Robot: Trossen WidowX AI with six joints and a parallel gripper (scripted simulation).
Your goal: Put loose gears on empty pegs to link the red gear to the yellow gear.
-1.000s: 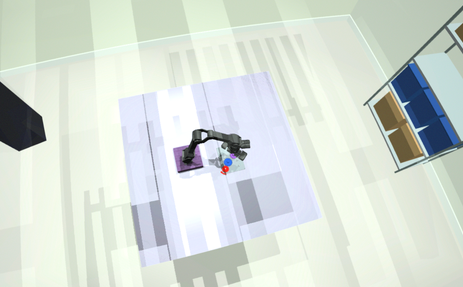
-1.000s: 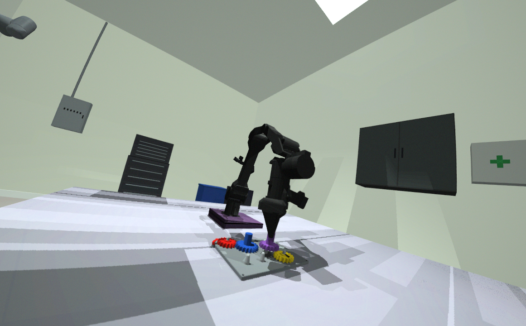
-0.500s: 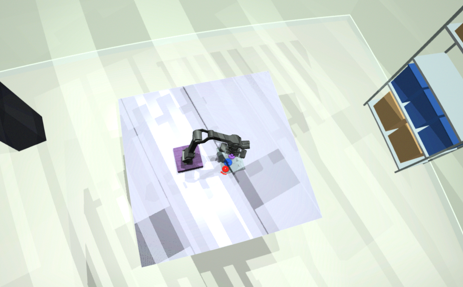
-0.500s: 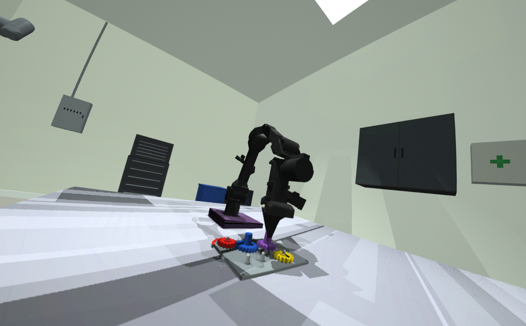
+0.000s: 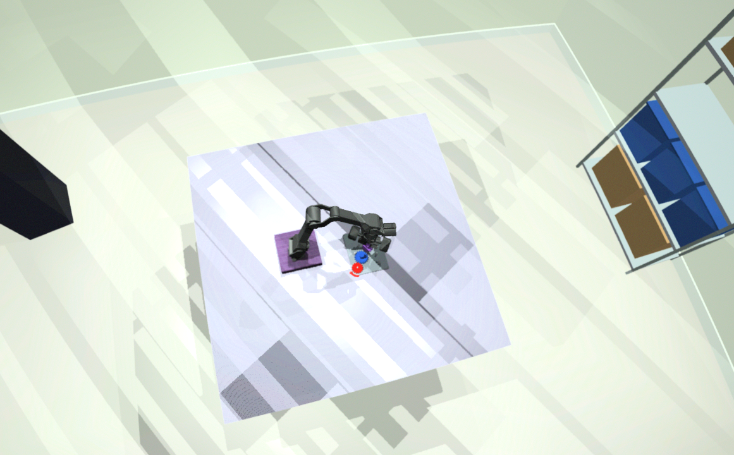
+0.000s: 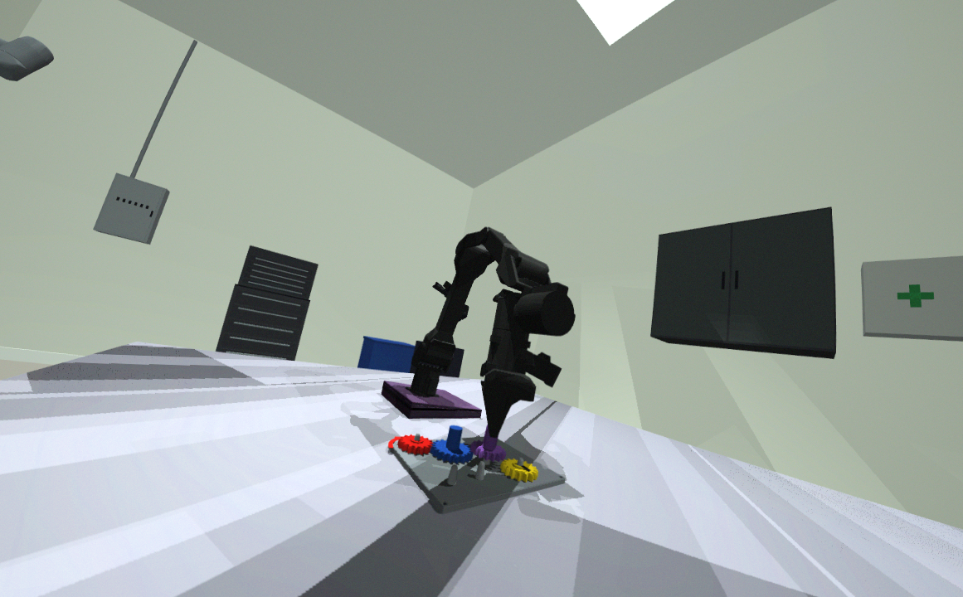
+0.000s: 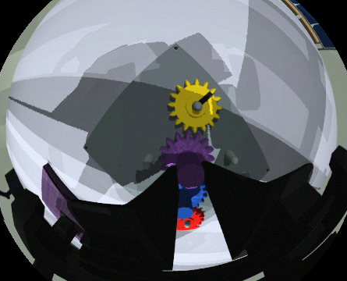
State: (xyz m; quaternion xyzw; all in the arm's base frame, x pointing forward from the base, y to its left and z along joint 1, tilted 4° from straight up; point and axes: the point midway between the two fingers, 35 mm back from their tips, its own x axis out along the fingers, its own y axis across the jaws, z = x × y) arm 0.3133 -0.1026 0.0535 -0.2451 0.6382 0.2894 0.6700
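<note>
Right now my gripper tip is 4 cm short of the yellow gear, 3 cm above it and 2 cm to the right of it. From my gripper tip the other things lie so: red gear (8 cm behind, 7 cm to the right, 3 cm below); purple gear (1 cm below); blue gear (5 cm behind, 3 cm to the right, 3 cm below).
</note>
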